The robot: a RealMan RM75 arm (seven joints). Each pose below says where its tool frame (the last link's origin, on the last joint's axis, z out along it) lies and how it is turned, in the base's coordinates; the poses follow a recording.
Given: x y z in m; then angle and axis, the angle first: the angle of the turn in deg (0 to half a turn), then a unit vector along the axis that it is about.
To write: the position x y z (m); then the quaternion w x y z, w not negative. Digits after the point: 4 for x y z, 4 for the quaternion.
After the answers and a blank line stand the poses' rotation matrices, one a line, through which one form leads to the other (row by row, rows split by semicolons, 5 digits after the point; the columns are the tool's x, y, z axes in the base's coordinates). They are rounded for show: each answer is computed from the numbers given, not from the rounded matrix.
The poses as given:
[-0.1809 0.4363 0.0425 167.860 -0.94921 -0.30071 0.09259]
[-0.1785 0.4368 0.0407 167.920 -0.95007 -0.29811 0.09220]
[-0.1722 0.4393 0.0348 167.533 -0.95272 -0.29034 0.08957]
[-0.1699 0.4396 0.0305 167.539 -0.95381 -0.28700 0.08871]
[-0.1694 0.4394 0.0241 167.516 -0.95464 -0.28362 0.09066]
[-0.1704 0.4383 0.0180 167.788 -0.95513 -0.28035 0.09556]
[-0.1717 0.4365 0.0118 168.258 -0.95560 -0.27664 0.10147]
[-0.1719 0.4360 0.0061 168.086 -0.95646 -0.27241 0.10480]
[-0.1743 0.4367 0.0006 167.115 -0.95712 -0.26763 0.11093]
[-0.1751 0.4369 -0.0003 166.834 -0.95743 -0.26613 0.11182]
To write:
[-0.1809 0.4363 0.0425 0.1057 -0.9439 -0.2990 0.0921]
[-0.1785 0.4368 0.0407 0.1052 -0.9448 -0.2965 0.0917]
[-0.1722 0.4393 0.0348 0.1086 -0.9471 -0.2886 0.0890]
[-0.1699 0.4396 0.0305 0.1085 -0.9482 -0.2853 0.0882]
[-0.1694 0.4394 0.0241 0.1087 -0.9490 -0.2819 0.0901]
[-0.1704 0.4383 0.0180 0.1064 -0.9497 -0.2788 0.0950]
[-0.1717 0.4365 0.0118 0.1023 -0.9506 -0.2752 0.1009]
[-0.1719 0.4360 0.0061 0.1038 -0.9513 -0.2709 0.1042]
[-0.1743 0.4367 0.0006 0.1122 -0.9511 -0.2659 0.1102]
[-0.1751 0.4369 -0.0003 0.1146 -0.9511 -0.2644 0.1111]

0.80421 0.54502 -0.23705; 0.58396 -0.79881 0.14456; -0.11057 -0.25468 -0.96068
0.80742 0.54088 -0.23564; 0.57947 -0.80209 0.14447; -0.11087 -0.25319 -0.96104
0.81754 0.52737 -0.23134; 0.56604 -0.80981 0.15427; -0.10598 -0.25707 -0.96056
0.82165 0.52190 -0.22916; 0.56018 -0.81364 0.15549; -0.10531 -0.25613 -0.96089
0.82478 0.51551 -0.23236; 0.55471 -0.81738 0.15554; -0.10974 -0.25718 -0.96011
0.82653 0.50927 -0.23978; 0.54970 -0.82196 0.14906; -0.12118 -0.25501 -0.95931
0.82816 0.50253 -0.24820; 0.54383 -0.82762 0.13892; -0.13560 -0.25002 -0.95870
0.83146 0.49385 -0.25455; 0.53712 -0.83164 0.14097; -0.14208 -0.25394 -0.95673
0.83425 0.48112 -0.26935; 0.53059 -0.83337 0.15480; -0.14999 -0.27206 -0.95052
0.83553 0.47743 -0.27192; 0.52837 -0.83393 0.15934; -0.15069 -0.27681 -0.94904

